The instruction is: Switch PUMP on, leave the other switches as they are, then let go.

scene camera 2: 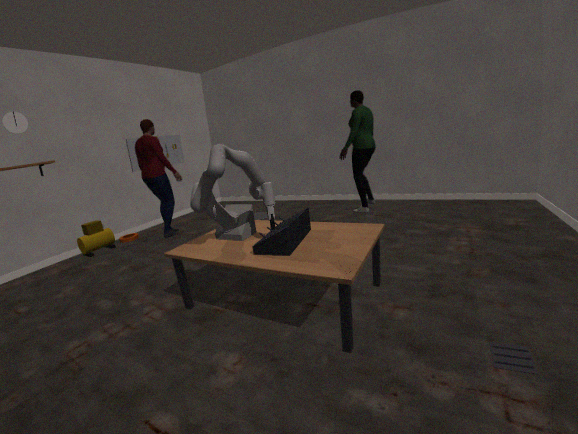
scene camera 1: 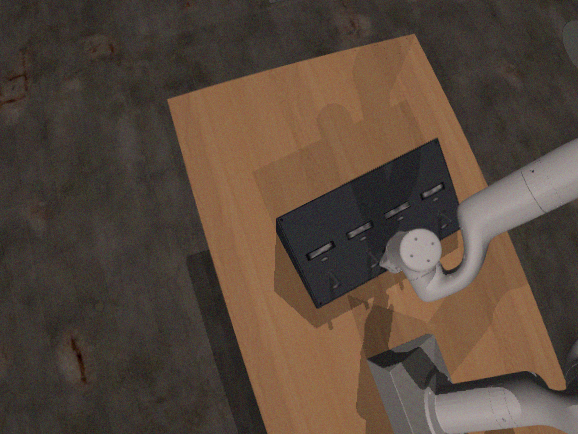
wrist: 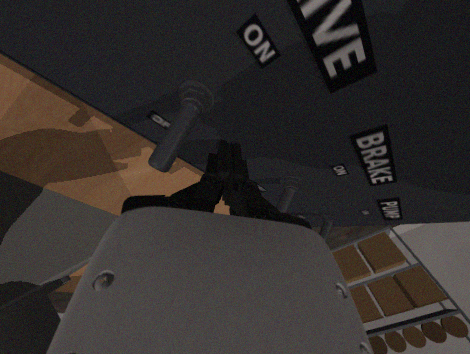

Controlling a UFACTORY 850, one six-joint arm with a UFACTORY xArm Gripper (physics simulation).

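Note:
The dark sloped switch panel [scene camera 1: 320, 215] [scene camera 2: 287, 240] [wrist: 280, 120] stands on the table. The PUMP label [wrist: 390, 209] is at its far end in the wrist view, past BRAKE [wrist: 374, 156]. The PUMP lever [wrist: 326, 227] [scene camera 1: 445, 220] leans toward the panel's lower edge, away from its ON tag, partly hidden by my gripper housing in the wrist view. The BRAKE lever [wrist: 287, 197] and DRIVE lever [wrist: 175, 132] also lean toward the lower edge. My gripper [wrist: 225, 155] [scene camera 2: 272, 222] is shut and empty, low near the panel, between the DRIVE and BRAKE levers as the wrist view shows it. Its fingertips are hidden in scene camera 1.
The leftmost lever [scene camera 1: 334, 280] stands at the panel's other end. The wooden table [scene camera 1: 225, 150] [scene camera 2: 345, 237] carries the grey robot base [scene camera 1: 410, 380] [scene camera 2: 235, 230]. A person in red [scene camera 2: 152, 157] and one in green [scene camera 2: 362, 127] stand beyond the table.

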